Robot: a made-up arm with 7 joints. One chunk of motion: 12 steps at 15 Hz.
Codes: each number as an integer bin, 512 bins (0 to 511) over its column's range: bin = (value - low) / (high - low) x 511, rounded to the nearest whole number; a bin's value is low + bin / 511 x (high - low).
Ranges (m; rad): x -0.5..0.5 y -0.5..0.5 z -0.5..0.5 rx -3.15..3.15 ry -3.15..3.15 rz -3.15..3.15
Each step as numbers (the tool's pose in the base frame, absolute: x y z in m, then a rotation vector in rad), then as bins.
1 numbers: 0.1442 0.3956 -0.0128 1.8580 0.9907 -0.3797
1 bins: 329 458 249 406 336 225
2 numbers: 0.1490 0.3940 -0.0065 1.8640 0.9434 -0.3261
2 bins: 332 457 252 407 332 229
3 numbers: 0.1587 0.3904 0.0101 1.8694 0.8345 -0.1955
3 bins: 337 455 261 407 323 240
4 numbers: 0.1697 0.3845 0.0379 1.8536 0.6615 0.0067
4 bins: 342 452 275 406 309 256
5 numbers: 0.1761 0.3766 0.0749 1.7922 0.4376 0.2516
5 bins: 345 448 294 401 291 276
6 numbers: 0.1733 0.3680 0.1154 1.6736 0.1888 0.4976
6 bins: 344 444 314 391 271 296
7 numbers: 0.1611 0.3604 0.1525 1.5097 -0.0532 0.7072
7 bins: 338 440 333 378 251 313
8 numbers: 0.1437 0.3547 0.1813 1.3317 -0.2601 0.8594
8 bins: 329 437 348 364 234 325
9 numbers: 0.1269 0.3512 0.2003 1.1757 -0.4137 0.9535
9 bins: 320 435 358 351 222 333
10 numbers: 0.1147 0.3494 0.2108 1.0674 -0.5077 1.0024
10 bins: 314 434 363 342 214 337
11 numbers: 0.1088 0.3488 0.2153 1.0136 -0.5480 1.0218
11 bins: 311 434 366 338 211 338
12 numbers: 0.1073 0.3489 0.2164 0.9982 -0.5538 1.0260
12 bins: 310 434 366 336 211 339
